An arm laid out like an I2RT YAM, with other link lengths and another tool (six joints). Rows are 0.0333 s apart.
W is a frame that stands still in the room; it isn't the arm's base.
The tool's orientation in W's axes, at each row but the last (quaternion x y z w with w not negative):
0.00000, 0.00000, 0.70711, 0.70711
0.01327, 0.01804, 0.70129, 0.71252
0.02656, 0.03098, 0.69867, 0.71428
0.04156, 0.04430, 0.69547, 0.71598
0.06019, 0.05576, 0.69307, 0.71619
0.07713, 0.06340, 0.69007, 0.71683
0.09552, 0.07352, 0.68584, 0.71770
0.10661, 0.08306, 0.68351, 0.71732
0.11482, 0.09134, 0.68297, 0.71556
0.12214, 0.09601, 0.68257, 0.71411
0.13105, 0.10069, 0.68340, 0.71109
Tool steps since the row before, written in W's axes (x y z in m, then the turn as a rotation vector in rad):
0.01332, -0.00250, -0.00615, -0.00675, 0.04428, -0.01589
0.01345, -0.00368, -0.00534, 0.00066, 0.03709, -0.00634
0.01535, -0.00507, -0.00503, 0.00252, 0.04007, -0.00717
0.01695, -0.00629, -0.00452, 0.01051, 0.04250, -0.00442
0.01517, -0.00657, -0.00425, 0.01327, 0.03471, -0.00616
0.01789, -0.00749, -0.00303, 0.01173, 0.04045, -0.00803
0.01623, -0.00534, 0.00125, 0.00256, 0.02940, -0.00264
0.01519, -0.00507, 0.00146, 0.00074, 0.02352, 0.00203
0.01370, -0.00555, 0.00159, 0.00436, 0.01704, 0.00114
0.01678, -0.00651, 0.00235, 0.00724, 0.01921, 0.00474
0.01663, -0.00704, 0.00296, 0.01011, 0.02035, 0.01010
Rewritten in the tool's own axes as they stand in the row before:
-0.00250, -0.01332, -0.00615, 0.04428, 0.00675, -0.01589
-0.00343, -0.01373, -0.00476, 0.03714, -0.00035, -0.00607
-0.00470, -0.01582, -0.00379, 0.04017, -0.00220, -0.00673
-0.00578, -0.01755, -0.00244, 0.04281, -0.00972, -0.00302
-0.00608, -0.01586, -0.00166, 0.03511, -0.01298, -0.00422
-0.00682, -0.01839, 0.00073, 0.04075, -0.01164, -0.00649
-0.00451, -0.01567, 0.00525, 0.02941, -0.00191, -0.00302
-0.00424, -0.01445, 0.00563, 0.02357, 0.00084, 0.00123
-0.00481, -0.01287, 0.00568, 0.01726, -0.00315, 0.00167
-0.00559, -0.01550, 0.00762, 0.01968, -0.00470, 0.00588
-0.00616, -0.01499, 0.00850, 0.02114, -0.00564, 0.01181

